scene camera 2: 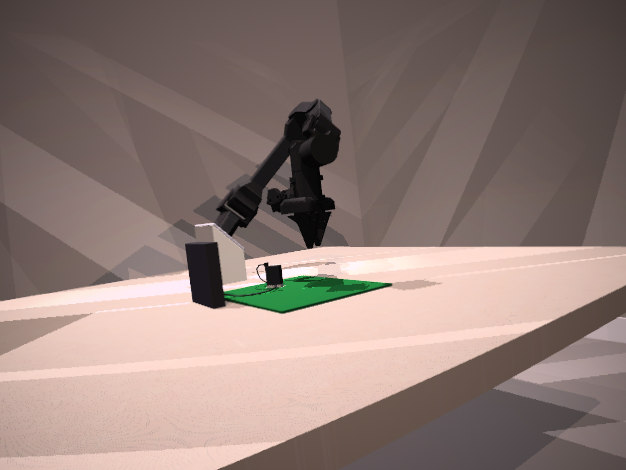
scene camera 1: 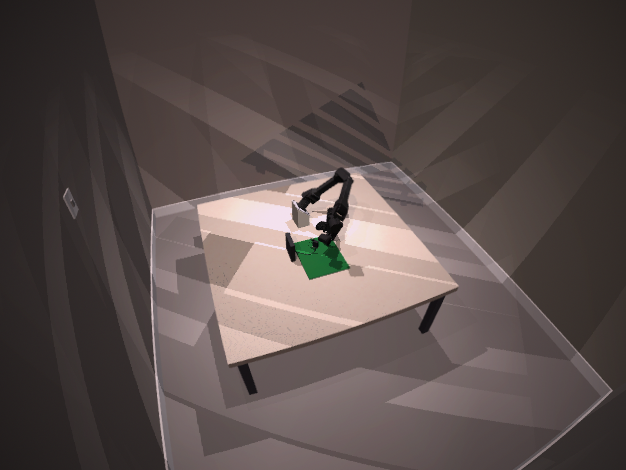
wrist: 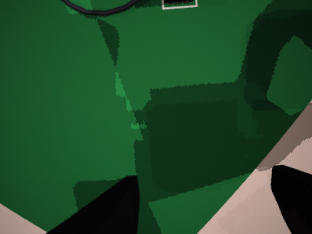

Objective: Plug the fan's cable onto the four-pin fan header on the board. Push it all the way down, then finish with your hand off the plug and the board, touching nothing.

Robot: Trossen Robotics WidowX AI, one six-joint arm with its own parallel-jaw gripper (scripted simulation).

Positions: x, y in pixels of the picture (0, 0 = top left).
Scene:
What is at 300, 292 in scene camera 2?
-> A green board.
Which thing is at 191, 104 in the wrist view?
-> A green board.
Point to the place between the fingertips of my gripper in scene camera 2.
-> At 314, 247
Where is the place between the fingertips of my gripper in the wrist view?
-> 205, 181

